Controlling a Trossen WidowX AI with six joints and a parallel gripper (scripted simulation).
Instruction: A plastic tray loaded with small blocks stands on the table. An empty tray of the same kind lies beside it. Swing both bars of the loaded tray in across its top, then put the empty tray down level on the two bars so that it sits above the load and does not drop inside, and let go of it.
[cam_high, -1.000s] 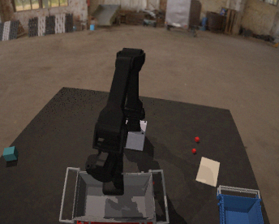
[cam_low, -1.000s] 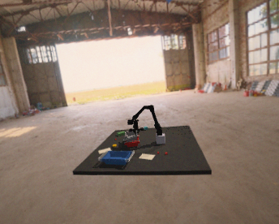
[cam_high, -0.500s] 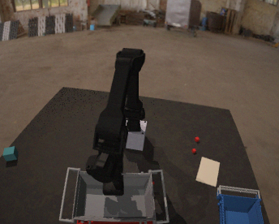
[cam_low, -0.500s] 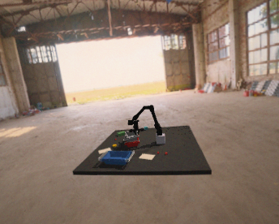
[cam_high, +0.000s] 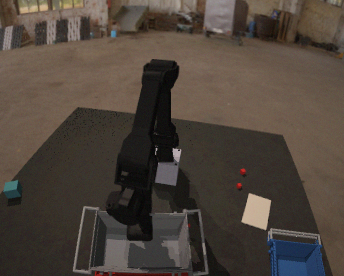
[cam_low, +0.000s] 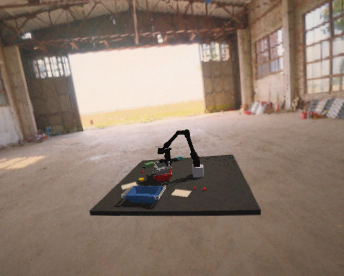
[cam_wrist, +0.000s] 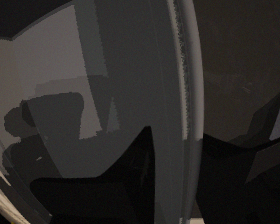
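Now: gripper tip 70 mm short of the grey tray and 20 mm below it. The rest, counted from my gripper tip: yellow object 310 mm ahead, 80 mm below, 20 mm to the left; then green block 430 mm to the right, 260 mm ahead, 70 mm below; then teal cube 550 mm to the right, 150 mm behind, 70 mm below.
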